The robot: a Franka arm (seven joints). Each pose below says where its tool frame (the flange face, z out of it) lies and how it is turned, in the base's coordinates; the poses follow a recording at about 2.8 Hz.
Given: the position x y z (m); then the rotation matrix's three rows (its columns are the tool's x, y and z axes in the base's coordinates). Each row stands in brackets.
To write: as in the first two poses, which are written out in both.
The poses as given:
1: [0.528 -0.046 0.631], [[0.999 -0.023 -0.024], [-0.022 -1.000 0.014], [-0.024 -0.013 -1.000]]
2: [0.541 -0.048 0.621], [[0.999 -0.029 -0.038], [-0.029 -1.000 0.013], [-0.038 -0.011 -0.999]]
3: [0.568 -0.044 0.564], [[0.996 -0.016 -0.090], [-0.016 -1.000 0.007], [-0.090 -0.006 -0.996]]
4: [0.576 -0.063 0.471], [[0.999 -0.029 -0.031], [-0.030 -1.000 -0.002], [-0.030 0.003 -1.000]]
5: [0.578 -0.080 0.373], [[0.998 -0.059 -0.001], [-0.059 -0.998 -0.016], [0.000 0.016 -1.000]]
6: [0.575 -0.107 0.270], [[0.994 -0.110 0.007], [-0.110 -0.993 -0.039], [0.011 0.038 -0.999]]
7: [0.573 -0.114 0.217], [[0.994 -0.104 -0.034], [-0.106 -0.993 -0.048], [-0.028 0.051 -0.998]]
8: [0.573 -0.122 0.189], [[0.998 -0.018 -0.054], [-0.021 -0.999 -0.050], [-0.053 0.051 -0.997]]
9: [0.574 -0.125 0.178], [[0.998 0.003 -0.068], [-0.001 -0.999 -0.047], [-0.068 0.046 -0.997]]
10: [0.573 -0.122 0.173], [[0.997 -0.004 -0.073], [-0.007 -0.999 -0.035], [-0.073 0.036 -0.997]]
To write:
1:
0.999 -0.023 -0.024 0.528
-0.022 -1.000 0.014 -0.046
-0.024 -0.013 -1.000 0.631
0 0 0 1

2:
0.999 -0.029 -0.038 0.541
-0.029 -1.000 0.013 -0.048
-0.038 -0.011 -0.999 0.621
0 0 0 1

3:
0.996 -0.016 -0.090 0.568
-0.016 -1.000 0.007 -0.044
-0.090 -0.006 -0.996 0.564
0 0 0 1

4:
0.999 -0.029 -0.031 0.576
-0.030 -1.000 -0.002 -0.063
-0.030 0.003 -1.000 0.471
0 0 0 1

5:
0.998 -0.059 -0.001 0.578
-0.059 -0.998 -0.016 -0.080
0.000 0.016 -1.000 0.373
0 0 0 1

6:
0.994 -0.110 0.007 0.575
-0.110 -0.993 -0.039 -0.107
0.011 0.038 -0.999 0.270
0 0 0 1

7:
0.994 -0.104 -0.034 0.573
-0.106 -0.993 -0.048 -0.114
-0.028 0.051 -0.998 0.217
0 0 0 1

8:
0.998 -0.018 -0.054 0.573
-0.021 -0.999 -0.050 -0.122
-0.053 0.051 -0.997 0.189
0 0 0 1

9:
0.998 0.003 -0.068 0.574
-0.001 -0.999 -0.047 -0.125
-0.068 0.046 -0.997 0.178
0 0 0 1

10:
0.997 -0.004 -0.073 0.573
-0.007 -0.999 -0.035 -0.122
-0.073 0.036 -0.997 0.173
0 0 0 1

